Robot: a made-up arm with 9 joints.
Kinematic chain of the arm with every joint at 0, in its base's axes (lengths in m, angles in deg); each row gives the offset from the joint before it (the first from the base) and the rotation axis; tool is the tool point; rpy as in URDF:
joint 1: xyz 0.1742 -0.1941 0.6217 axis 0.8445 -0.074 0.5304
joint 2: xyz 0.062 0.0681 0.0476 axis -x
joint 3: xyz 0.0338 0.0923 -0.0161 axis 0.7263 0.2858 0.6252
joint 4: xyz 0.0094 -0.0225 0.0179 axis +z
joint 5: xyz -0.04 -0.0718 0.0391 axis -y
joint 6: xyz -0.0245 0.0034 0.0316 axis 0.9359 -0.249 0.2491
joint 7: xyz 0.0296 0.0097 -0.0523 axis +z
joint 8: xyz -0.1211 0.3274 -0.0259 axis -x
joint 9: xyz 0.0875 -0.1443 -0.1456 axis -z
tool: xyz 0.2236 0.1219 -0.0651 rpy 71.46 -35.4 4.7
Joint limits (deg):
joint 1: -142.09..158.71
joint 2: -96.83..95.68
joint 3: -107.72..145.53
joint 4: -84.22..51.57
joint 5: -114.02..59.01
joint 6: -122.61..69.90
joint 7: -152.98..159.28
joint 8: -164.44..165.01
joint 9: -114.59..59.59
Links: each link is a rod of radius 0.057 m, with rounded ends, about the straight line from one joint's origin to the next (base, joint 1, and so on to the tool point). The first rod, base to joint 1, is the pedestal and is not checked.
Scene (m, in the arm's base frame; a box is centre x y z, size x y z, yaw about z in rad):
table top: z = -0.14
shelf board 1: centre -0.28 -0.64 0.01 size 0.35 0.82 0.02 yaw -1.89
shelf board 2: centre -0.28 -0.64 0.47 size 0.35 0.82 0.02 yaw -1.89
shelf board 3: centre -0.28 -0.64 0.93 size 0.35 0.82 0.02 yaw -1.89
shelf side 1: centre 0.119 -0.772 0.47 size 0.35 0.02 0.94 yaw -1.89
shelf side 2: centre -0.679 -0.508 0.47 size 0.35 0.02 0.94 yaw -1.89
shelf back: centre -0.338 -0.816 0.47 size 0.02 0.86 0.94 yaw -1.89
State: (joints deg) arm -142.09 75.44 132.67 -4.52 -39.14 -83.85 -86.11 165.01 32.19
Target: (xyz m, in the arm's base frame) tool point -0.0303 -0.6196 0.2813
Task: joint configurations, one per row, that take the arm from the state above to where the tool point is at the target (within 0.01 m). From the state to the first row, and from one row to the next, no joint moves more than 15 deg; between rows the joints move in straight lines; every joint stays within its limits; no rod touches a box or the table.
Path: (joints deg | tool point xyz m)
1: -131.39 72.77 119.29 -4.14 -47.00 -91.60 -71.75 159.10 26.25 | -0.1299 -0.6118 0.6420
2: -120.69 70.11 105.92 -3.76 -54.87 -99.35 -57.39 153.19 20.31 | -0.1213 -0.5142 0.6330
3: -109.99 67.44 92.54 -3.38 -62.73 -107.11 -43.03 147.28 14.37 | -0.0910 -0.4306 0.6740
4: -99.30 64.77 79.16 -3.00 -70.59 -114.86 -28.67 141.37 8.43 | -0.0346 -0.3654 0.7329
5: -88.60 62.11 65.78 -2.62 -78.45 -122.61 -14.32 135.46 2.49 | 0.0415 -0.3107 0.7857
6: -94.00 62.10 79.07 -0.71 -75.60 -115.67 -21.84 137.60 6.42 | -0.0138 -0.3515 0.7260
7: -99.40 62.10 92.37 1.19 -72.75 -108.74 -29.37 139.74 10.35 | -0.0566 -0.3777 0.6457
8: -104.80 62.09 105.66 3.10 -69.90 -101.80 -36.90 141.88 14.28 | -0.0774 -0.3918 0.5511
9: -110.21 62.09 118.95 5.00 -67.04 -94.86 -44.43 144.02 18.21 | -0.0696 -0.3988 0.4518
10: -115.61 62.08 132.24 6.91 -64.19 -87.92 -51.95 146.16 22.14 | -0.0308 -0.4057 0.3582
11: -121.01 62.08 145.53 8.81 -61.34 -80.99 -59.48 148.30 26.07 | 0.0358 -0.4193 0.2813
12: -124.41 63.22 145.53 5.83 -55.65 -82.28 -67.55 156.65 33.15 | 0.0096 -0.5092 0.2627
13: -127.82 64.37 145.53 2.84 -49.96 -83.58 -75.61 165.01 40.23 | -0.0303 -0.6196 0.2813

